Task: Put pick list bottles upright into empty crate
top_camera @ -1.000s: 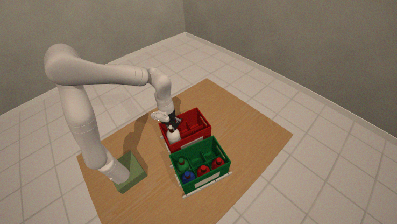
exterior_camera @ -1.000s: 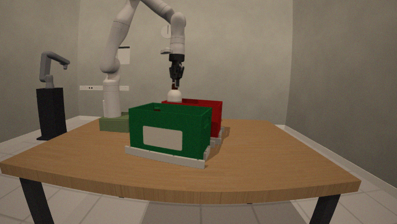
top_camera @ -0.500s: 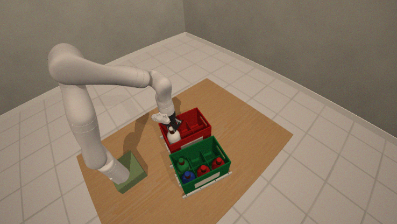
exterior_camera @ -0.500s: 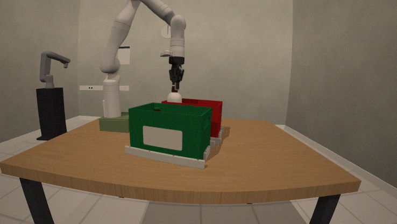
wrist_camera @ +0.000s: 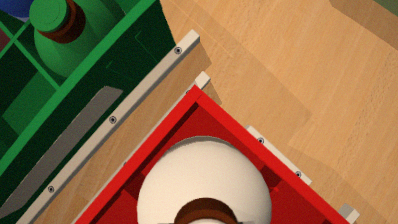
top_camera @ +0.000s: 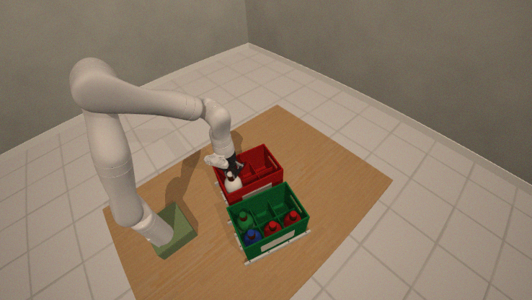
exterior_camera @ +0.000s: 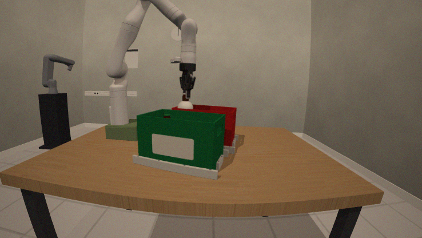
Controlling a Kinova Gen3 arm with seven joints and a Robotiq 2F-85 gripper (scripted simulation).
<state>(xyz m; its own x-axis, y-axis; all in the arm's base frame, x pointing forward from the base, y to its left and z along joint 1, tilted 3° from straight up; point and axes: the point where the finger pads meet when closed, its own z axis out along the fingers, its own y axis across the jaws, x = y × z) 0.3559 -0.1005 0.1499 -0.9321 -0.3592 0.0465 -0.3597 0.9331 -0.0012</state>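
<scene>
My hand is 7 cm above the white-labelled bottle. Also, from my hand: green crate (2 cm behind, 20 cm to the right, 15 cm below); red crate (9 cm ahead, 1 cm to the left, 15 cm below); green-label bottle (8 cm behind, 13 cm to the right, 15 cm below).
</scene>
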